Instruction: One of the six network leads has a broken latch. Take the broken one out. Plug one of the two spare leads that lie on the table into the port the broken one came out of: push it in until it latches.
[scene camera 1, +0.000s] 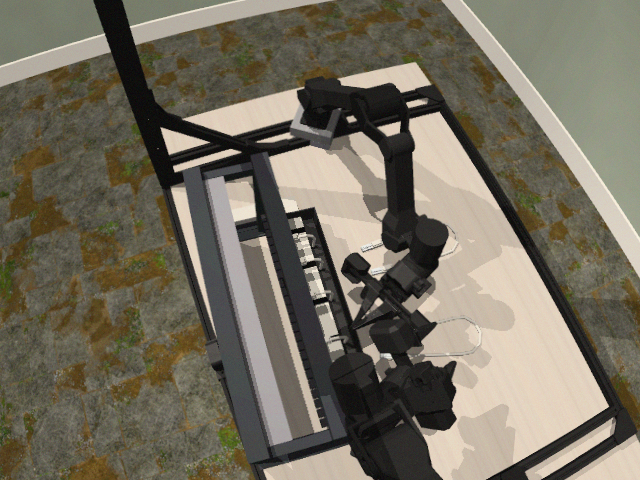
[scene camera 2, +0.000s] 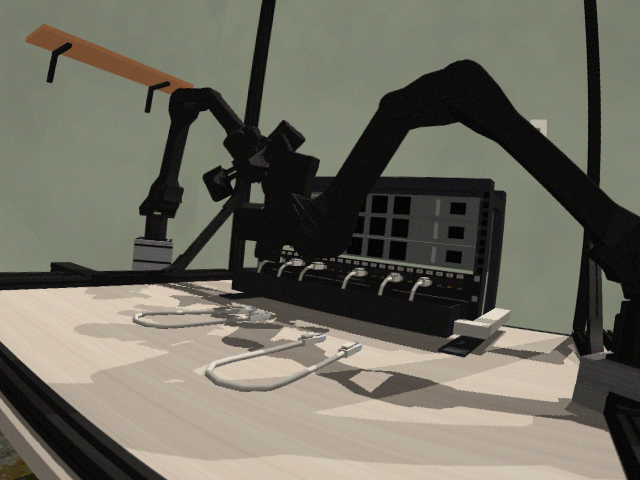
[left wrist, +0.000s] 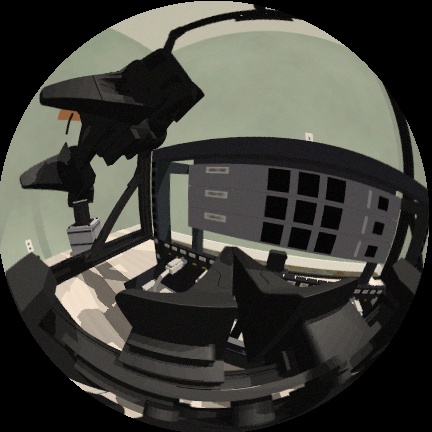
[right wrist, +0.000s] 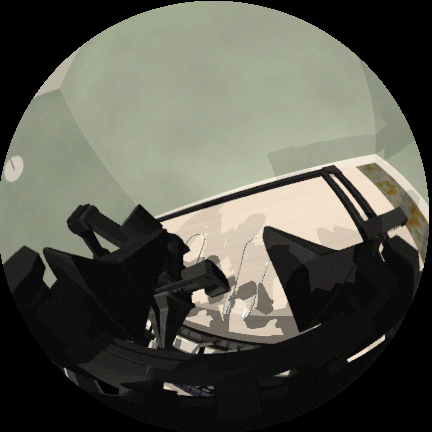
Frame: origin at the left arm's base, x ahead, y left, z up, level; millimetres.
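Seen in the pictures: left gripper, fingertip midpoint: (scene camera 1: 351, 329) (left wrist: 229, 251) (right wrist: 164, 348); right gripper, fingertip midpoint: (scene camera 1: 444, 342) (scene camera 2: 231, 172) (right wrist: 215, 233); left arm's base at its link origin: (scene camera 1: 316, 117); right arm's base at its link origin: (scene camera 2: 155, 239) (left wrist: 82, 222).
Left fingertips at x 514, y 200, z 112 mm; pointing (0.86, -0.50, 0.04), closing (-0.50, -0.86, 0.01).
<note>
Offsets run from my left fingertips to a thing's middle. "spot": to the spot under its first point.
Six white leads, among them one lead (scene camera 1: 338, 339) (scene camera 2: 423, 282) (left wrist: 175, 265), sit in the black port panel at the foot of the rack @[31 mm down, 14 mm back, 115 mm right] (scene camera 1: 206, 304) (scene camera 2: 408, 182) (left wrist: 280, 144). I cannot tell which latch is broken. One spare lead @[spot: 157 mm down, 108 mm back, 277 mm left] (scene camera 1: 480, 335) (scene camera 2: 165, 325) (right wrist: 243, 255) and another spare lead (scene camera 1: 456, 242) (scene camera 2: 248, 387) (right wrist: 204, 239) lie looped on the table. My left gripper (scene camera 1: 354, 324) (left wrist: 229, 251) (right wrist: 164, 348) is shut and empty, its tips low by the panel and hiding part of it. My right gripper (scene camera 1: 445, 345) (scene camera 2: 251, 160) (left wrist: 34, 137) (right wrist: 215, 233) is open and empty, raised above the table.
A black trough @[120 mm down, 53 mm back, 53 mm right] (scene camera 2: 351, 307) runs below the plugged leads. A white block (scene camera 2: 480, 324) sits at its right end in scene camera 2. Black frame rails (scene camera 1: 527, 258) (scene camera 2: 62, 428) edge the table. The two arms stand close together beside the rack.
</note>
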